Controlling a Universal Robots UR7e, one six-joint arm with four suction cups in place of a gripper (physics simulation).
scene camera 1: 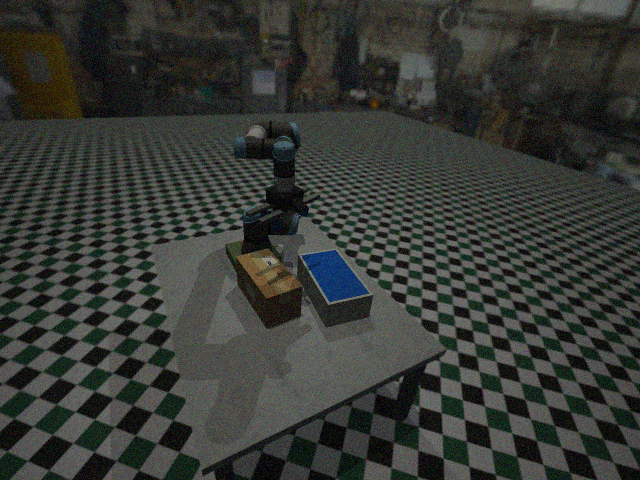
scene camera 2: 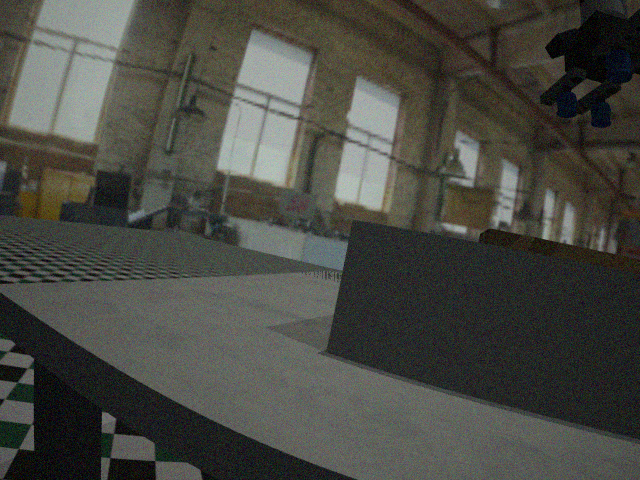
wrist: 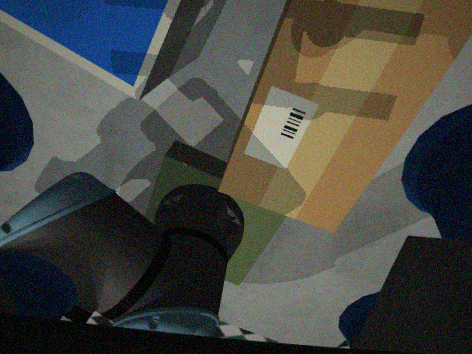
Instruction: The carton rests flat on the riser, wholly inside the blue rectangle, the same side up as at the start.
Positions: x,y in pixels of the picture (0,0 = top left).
my suction head: holds nothing
a brown carton (scene camera 1: pixel 276 296): on the table
a riser (scene camera 2: pixel 542 334): on the table
